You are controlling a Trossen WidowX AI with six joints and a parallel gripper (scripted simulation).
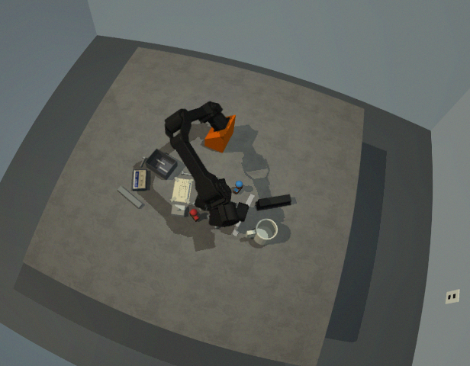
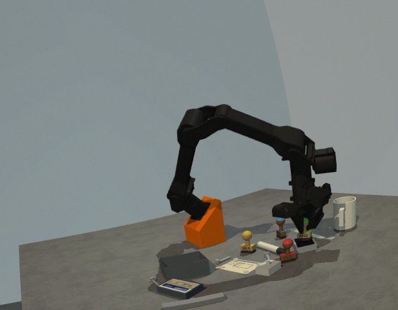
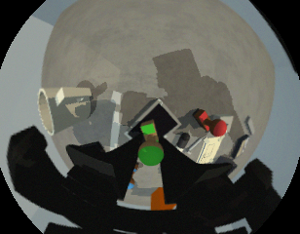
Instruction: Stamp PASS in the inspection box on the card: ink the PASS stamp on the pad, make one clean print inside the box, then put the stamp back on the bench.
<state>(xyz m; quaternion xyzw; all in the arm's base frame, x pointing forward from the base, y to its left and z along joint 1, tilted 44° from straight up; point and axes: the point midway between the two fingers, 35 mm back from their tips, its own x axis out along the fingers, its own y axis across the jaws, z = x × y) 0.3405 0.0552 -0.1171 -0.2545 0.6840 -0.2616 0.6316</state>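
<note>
Now: the green-topped PASS stamp right at my gripper tip. Also, from my gripper tip: marker 50 mm behind, 70 mm to the right, 30 mm below; then red stamp 30 mm ahead, 100 mm to the right, 20 mm below; then black ink pad 40 mm below.
</note>
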